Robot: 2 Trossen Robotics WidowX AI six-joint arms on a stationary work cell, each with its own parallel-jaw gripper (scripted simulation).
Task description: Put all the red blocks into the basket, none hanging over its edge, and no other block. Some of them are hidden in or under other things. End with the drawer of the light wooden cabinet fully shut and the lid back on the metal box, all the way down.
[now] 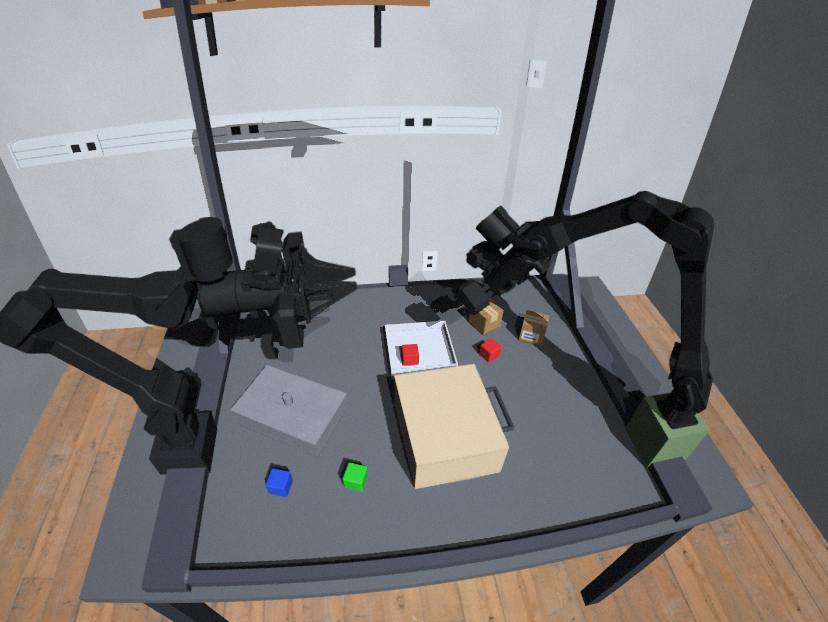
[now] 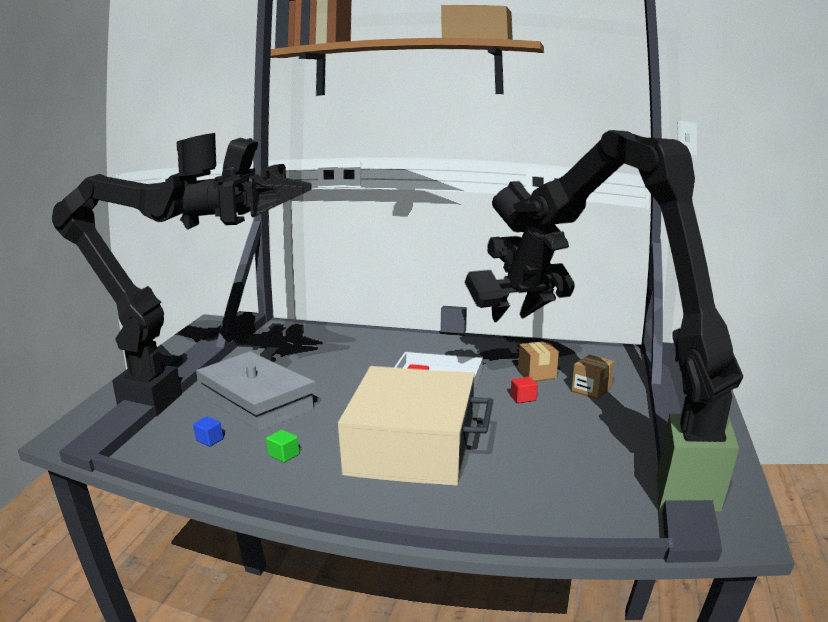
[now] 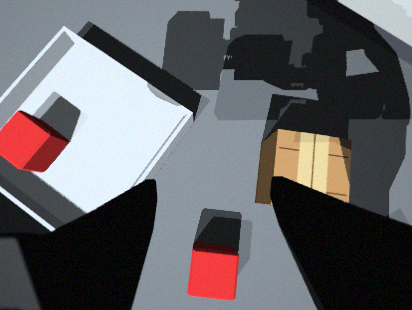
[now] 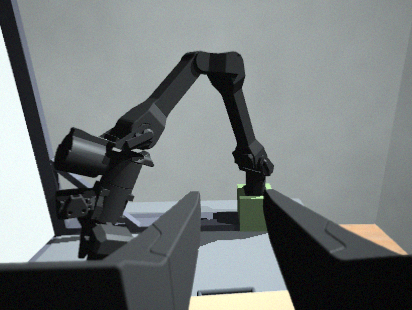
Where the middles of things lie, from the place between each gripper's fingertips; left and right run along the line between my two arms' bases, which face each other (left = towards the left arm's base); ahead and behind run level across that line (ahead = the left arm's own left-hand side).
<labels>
The white basket (image 1: 435, 349) lies 2 cm ahead of my left hand (image 2: 508, 318), 13 cm to the right of it and 14 cm below it. Also, from my left hand: grey lid (image 1: 304, 415) (21 cm ahead, 39 cm to the right, 11 cm below); then drawer (image 2: 465, 430) (25 cm ahead, 7 cm to the right, 12 cm below); then light wooden cabinet (image 2: 402, 424) (25 cm ahead, 10 cm to the right, 11 cm below).
My right hand is 50 mm past the grey lid, 120 mm to the left of it and 330 mm above it. The rest, counted from my right hand: white basket 240 mm behind, 140 mm to the left, 370 mm below; then drawer 10 mm behind, 200 mm to the left, 340 mm below; then light wooden cabinet 10 mm behind, 180 mm to the left, 340 mm below.
</labels>
